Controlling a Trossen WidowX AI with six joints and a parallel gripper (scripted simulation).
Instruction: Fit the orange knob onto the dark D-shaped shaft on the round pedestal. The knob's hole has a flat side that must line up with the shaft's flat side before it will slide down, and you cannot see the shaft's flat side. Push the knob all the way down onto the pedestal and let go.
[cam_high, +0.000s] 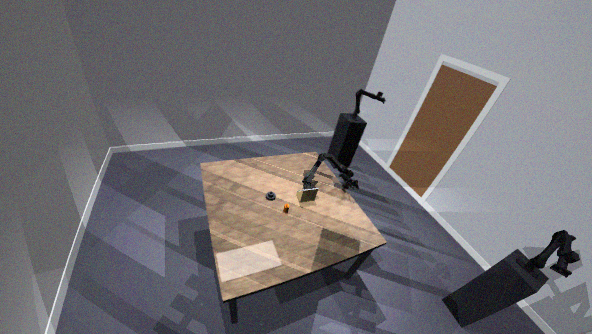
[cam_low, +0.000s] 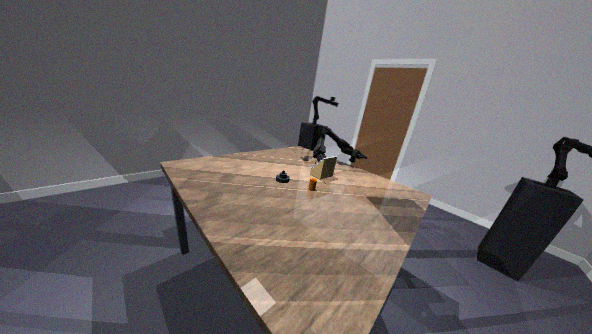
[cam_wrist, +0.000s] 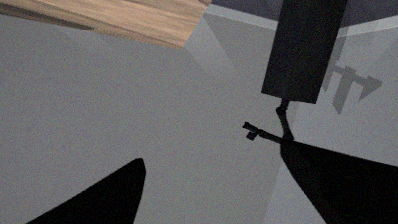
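Now: gripper tip 690 mm short of the orange knob, 40 mm to the right of it and 80 mm above it. The rest, counted from my gripper tip: round pedestal (780 mm ahead, 140 mm to the right, 80 mm below).
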